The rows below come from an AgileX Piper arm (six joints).
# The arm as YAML. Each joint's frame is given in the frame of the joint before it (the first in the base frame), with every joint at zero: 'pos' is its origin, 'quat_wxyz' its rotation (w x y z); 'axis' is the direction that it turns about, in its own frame. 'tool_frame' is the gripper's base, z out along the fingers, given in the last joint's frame.
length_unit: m
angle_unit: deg
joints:
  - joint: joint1
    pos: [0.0, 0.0, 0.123]
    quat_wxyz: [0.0, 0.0, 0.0, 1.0]
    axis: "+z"
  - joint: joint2
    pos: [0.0, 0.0, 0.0]
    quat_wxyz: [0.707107, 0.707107, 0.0, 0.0]
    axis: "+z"
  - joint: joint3
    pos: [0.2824, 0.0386, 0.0]
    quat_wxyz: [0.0, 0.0, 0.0, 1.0]
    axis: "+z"
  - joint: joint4
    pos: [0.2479, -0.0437, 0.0]
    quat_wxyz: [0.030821, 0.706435, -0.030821, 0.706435]
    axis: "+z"
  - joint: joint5
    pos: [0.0, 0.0, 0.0]
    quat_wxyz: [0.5, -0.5, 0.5, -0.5]
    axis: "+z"
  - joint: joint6
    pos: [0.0, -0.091, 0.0]
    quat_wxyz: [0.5, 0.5, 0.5, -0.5]
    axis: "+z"
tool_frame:
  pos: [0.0, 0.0, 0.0]
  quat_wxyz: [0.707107, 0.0, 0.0, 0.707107]
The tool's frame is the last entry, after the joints.
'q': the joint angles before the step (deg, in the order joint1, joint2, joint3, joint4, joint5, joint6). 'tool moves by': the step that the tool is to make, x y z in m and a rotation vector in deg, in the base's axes. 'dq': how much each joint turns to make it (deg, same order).
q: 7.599, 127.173, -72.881, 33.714, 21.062, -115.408
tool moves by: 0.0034, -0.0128, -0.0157, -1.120, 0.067, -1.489
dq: -1.592, 2.420, -0.295, 0.376, -2.036, -1.235
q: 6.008, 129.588, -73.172, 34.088, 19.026, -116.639
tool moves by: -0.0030, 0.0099, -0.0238, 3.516, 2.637, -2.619
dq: 0.931, 3.620, -0.177, 9.414, -0.382, -4.542
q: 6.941, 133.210, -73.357, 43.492, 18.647, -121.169
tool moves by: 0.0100, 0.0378, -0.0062, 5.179, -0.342, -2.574
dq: 4.417, 3.088, -4.269, 8.646, 0.032, -0.019
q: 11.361, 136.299, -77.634, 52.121, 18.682, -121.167
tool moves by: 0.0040, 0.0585, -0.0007, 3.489, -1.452, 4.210
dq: 6.862, 2.935, -5.790, 3.897, 0.936, 0.038
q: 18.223, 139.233, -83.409, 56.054, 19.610, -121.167
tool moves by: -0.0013, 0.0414, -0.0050, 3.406, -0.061, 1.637
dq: 4.606, 2.891, -4.461, 4.326, 0.612, -0.017
